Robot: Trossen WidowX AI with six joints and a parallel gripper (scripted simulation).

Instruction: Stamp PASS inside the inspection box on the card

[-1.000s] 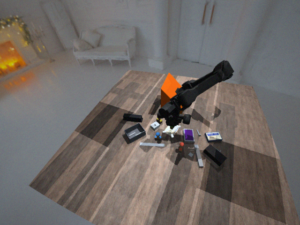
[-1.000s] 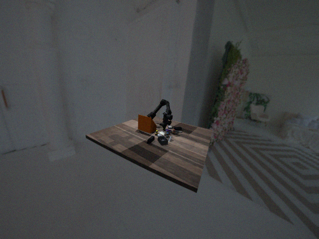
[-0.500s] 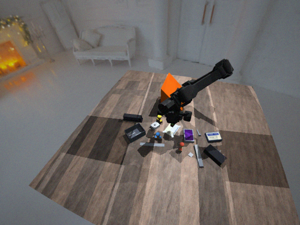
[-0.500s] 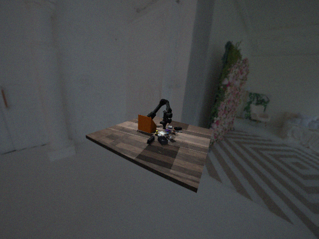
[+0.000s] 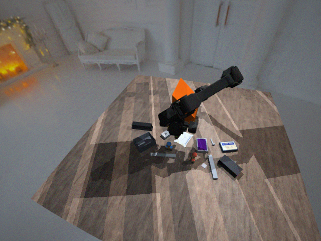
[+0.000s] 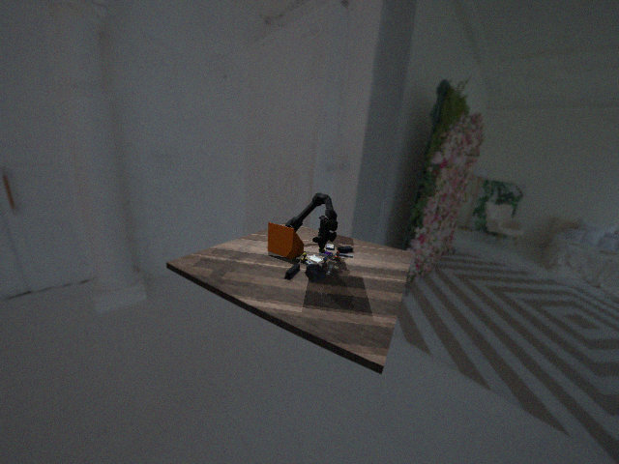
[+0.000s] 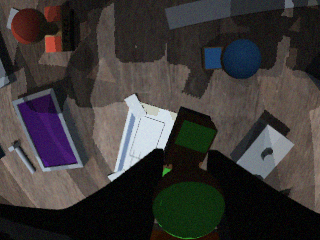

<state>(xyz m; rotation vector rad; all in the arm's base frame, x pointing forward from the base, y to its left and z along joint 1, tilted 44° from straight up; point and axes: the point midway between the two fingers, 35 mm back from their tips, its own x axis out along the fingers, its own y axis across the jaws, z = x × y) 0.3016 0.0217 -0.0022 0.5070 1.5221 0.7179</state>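
My gripper tip is 50 mm short of the blue-knobbed stamp, 30 mm to the left of it and 80 mm above it. From my gripper tip the other things lie so: yellow-knobbed stamp: 80 mm behind, 80 mm to the right, 80 mm below; cream card: 60 mm behind, 20 mm to the left, 100 mm below; green-knobbed stamp: right at my gripper tip.
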